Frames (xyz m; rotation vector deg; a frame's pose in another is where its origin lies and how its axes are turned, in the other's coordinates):
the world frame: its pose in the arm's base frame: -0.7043 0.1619 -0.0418 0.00 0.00 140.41
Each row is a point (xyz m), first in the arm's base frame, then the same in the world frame.
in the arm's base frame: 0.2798 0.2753 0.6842
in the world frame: -0.6861 -0.7145 0.7260
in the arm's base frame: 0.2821 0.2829 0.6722
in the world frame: -0.6830 -0.7219 0.7140
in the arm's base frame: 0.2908 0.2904 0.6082
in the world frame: -0.6850 -0.7332 0.6500
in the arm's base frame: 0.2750 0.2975 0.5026
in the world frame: -0.6683 -0.7286 0.5444
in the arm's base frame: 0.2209 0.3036 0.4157
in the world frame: -0.6227 -0.6988 0.4575
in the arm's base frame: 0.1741 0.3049 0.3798
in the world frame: -0.5858 -0.6700 0.4216
